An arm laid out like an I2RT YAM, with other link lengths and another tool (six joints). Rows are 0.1 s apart.
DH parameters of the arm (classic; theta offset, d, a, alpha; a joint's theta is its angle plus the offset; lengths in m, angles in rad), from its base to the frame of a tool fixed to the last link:
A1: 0 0.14 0.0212 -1.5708
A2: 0 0 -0.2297 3.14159
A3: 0.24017 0 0.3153 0
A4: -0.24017 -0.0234 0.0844 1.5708
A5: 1.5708 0.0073 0 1.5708
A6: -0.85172 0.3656 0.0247 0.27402
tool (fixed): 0 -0.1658 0 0
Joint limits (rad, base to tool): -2.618..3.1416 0..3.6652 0..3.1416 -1.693..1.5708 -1.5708..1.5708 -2.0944..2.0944
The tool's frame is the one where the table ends.
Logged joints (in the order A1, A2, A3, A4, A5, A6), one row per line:
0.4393, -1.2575, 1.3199, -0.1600, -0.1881, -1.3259
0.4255, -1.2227, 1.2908, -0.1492, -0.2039, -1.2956
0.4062, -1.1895, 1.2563, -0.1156, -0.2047, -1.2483
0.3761, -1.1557, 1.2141, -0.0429, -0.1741, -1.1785
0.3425, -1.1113, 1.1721, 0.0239, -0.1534, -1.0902
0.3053, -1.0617, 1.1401, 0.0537, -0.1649, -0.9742
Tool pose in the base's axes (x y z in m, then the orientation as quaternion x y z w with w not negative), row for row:
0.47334, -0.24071, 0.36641, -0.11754, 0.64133, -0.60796, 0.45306
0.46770, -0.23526, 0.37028, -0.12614, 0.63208, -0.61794, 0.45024
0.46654, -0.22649, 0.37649, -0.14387, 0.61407, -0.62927, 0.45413
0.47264, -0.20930, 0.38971, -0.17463, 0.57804, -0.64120, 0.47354
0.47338, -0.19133, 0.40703, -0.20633, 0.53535, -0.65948, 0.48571
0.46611, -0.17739, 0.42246, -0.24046, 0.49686, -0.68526, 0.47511
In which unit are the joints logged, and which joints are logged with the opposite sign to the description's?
The joints are logged in radians. Opposite sign: A1, A2, A5, A6.
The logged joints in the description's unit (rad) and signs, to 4 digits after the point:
-0.4393, 1.2575, 1.3199, -0.1600, 0.1881, 1.3259
-0.4255, 1.2227, 1.2908, -0.1492, 0.2039, 1.2956
-0.4062, 1.1895, 1.2563, -0.1156, 0.2047, 1.2483
-0.3761, 1.1557, 1.2141, -0.0429, 0.1741, 1.1785
-0.3425, 1.1113, 1.1721, 0.0239, 0.1534, 1.0902
-0.3053, 1.0617, 1.1401, 0.0537, 0.1649, 0.9742

